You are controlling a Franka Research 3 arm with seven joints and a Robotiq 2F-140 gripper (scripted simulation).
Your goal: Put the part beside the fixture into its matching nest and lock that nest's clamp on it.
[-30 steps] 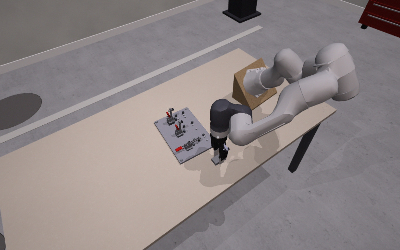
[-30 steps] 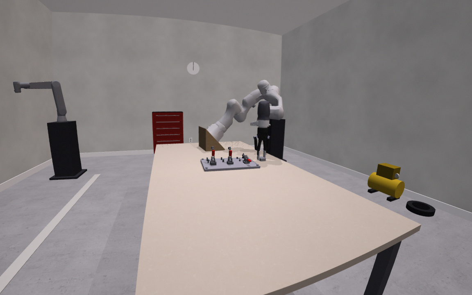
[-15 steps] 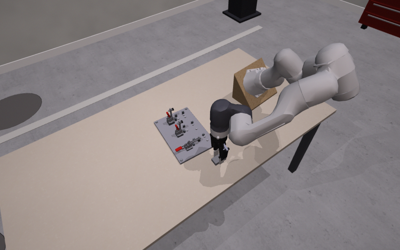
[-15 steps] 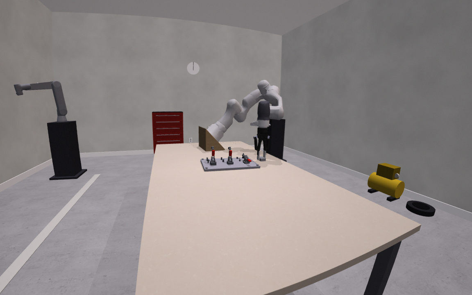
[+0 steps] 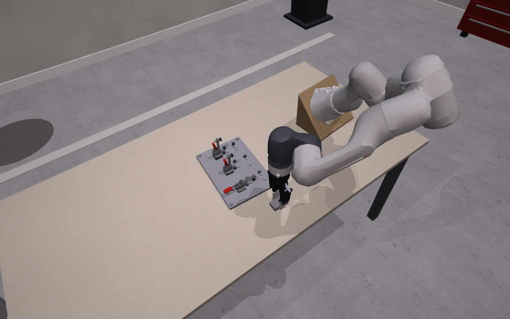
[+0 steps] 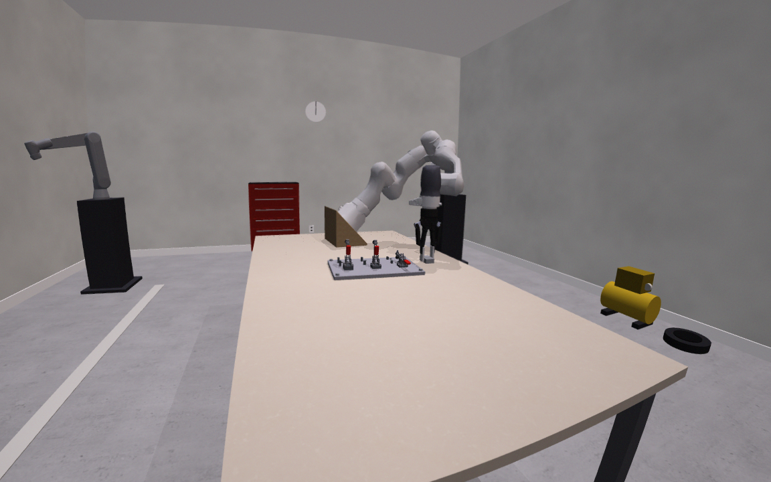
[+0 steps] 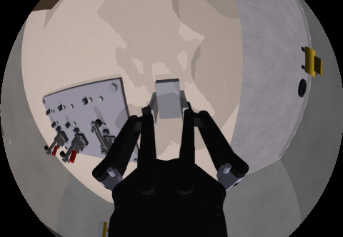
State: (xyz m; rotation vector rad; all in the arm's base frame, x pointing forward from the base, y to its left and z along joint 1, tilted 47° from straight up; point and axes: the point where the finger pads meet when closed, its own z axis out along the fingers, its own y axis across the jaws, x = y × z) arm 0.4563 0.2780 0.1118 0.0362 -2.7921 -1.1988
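My hand is 30 mm above the part. The rest, counted from my hand: grey fixture plate 260 mm to the right, 60 mm ahead, 30 mm below.
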